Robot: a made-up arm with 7 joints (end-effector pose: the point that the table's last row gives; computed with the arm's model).
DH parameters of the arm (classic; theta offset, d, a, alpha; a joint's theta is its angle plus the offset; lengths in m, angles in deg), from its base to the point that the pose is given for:
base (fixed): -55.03 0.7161 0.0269 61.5
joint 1: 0 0.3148 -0.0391 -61.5
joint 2: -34.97 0.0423 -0.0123 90
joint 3: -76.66 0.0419 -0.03 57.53
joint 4: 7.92 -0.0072 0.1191 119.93
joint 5: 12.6 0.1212 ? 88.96
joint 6: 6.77 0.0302 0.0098 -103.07
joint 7: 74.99 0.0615 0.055 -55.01
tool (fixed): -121.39 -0.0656 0 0
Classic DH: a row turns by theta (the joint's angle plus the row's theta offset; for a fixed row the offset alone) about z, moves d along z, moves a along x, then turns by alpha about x.
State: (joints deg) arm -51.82 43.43 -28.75 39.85 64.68 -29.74 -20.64
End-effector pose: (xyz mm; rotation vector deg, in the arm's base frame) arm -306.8 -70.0 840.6 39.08 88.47 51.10
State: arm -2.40 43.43 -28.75 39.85 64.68 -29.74 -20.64
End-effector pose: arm -303.9 -157.5 752.7 -15.60 83.85 41.78
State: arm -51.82 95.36 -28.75 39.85 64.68 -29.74 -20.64
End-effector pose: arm -301.1 -113.3 798.0 2.10 63.89 92.12
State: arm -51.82 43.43 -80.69 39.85 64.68 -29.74 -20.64
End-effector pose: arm -307.4 -43.8 978.6 86.20 76.83 84.64
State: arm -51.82 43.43 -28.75 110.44 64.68 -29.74 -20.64
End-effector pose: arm -380.8 -277.7 846.4 -30.52 132.60 44.85
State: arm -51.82 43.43 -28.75 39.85 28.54 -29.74 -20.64
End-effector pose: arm -320.0 -83.8 803.2 0.54 77.33 51.08
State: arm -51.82 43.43 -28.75 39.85 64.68 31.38 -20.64
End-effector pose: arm -243.9 -32.7 789.2 40.85 73.32 -14.40
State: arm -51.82 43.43 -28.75 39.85 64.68 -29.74 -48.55
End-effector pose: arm -325.6 -62.6 809.5 16.83 70.27 46.84
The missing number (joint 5, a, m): -0.0201
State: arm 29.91 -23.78 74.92 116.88 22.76 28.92 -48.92
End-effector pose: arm -476.8 -49.5 1030.0 100.23 -46.82 64.35
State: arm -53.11 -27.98 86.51 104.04 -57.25 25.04 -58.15
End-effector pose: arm -187.5 -287.5 1124.8 71.80 -54.61 -126.48
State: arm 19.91 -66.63 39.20 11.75 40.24 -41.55 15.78
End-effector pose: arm -278.2 -213.5 813.3 18.16 68.73 -78.15
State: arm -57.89 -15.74 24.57 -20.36 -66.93 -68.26 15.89
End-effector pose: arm -220.4 -164.5 808.1 -56.84 133.17 -49.38
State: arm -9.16 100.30 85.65 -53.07 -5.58 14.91 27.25
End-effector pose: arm -286.9 3.4 859.7 -28.09 -69.95 92.85
